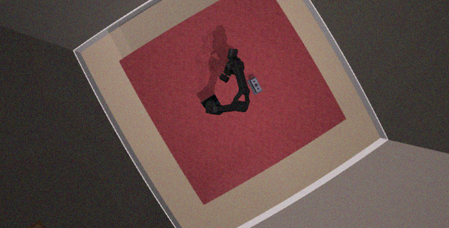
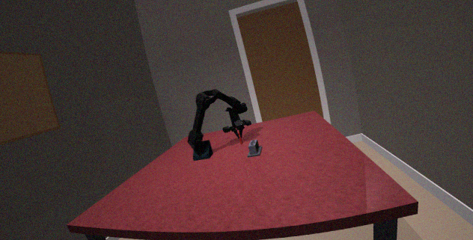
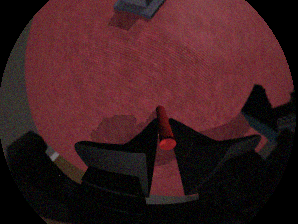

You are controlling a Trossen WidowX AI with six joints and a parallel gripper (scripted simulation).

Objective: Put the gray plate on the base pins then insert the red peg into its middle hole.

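Now: gripper tip 11 cm short of the gray plate and 19 cm to the left of it. From my gripper tip the other things lie so: red peg (right at my gripper tip); base (11 cm ahead, 19 cm to the right, 3 cm below).
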